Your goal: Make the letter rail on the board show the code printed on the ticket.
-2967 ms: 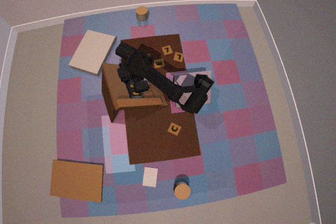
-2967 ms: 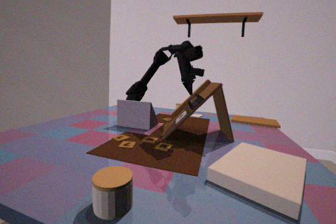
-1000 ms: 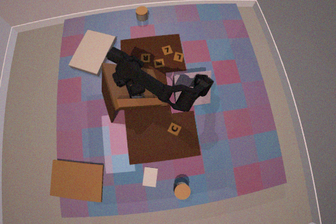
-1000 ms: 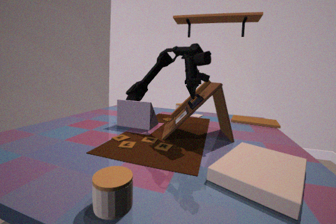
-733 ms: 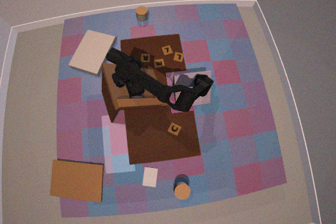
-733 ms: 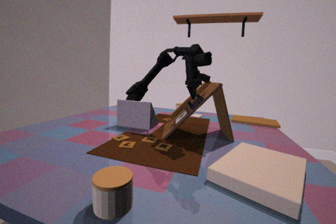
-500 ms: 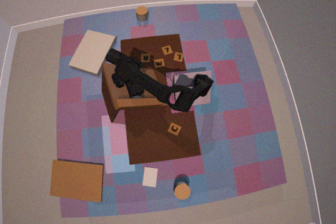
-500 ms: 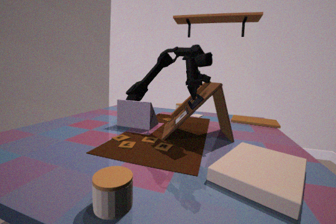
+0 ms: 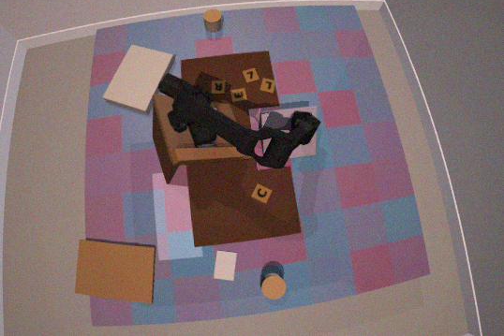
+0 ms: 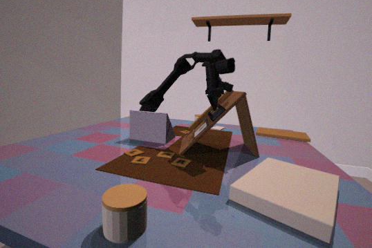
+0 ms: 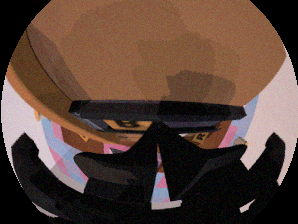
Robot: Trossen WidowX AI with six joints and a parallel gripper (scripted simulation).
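Now: the white ticket 4 cm behind my gripper tip, 6 cm to the right of it and 8 cm below it. The rest, counted from my gripper tip: brown mat: 15 cm behind, 2 cm to the right, 17 cm below; then cream slab: 30 cm ahead, 28 cm to the right, 15 cm below; then orange letter tile: 1 cm behind, 3 cm to the left.
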